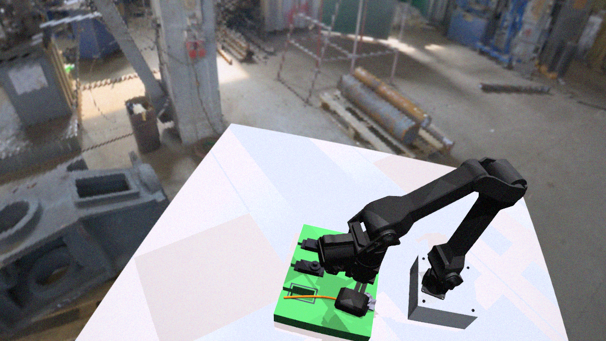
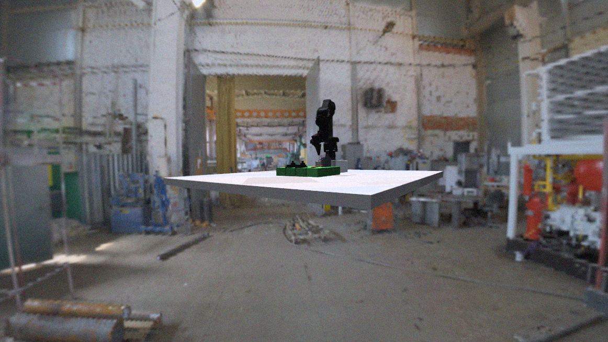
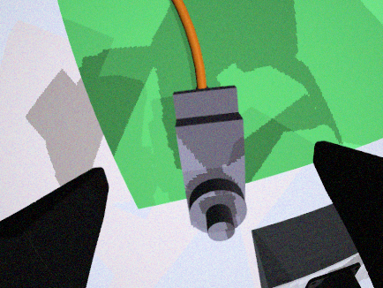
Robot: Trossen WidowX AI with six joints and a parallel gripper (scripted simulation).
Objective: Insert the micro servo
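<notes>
My gripper tip is now 90 mm above the green deck, 70 mm to the left of it and 30 mm short of it.
</notes>
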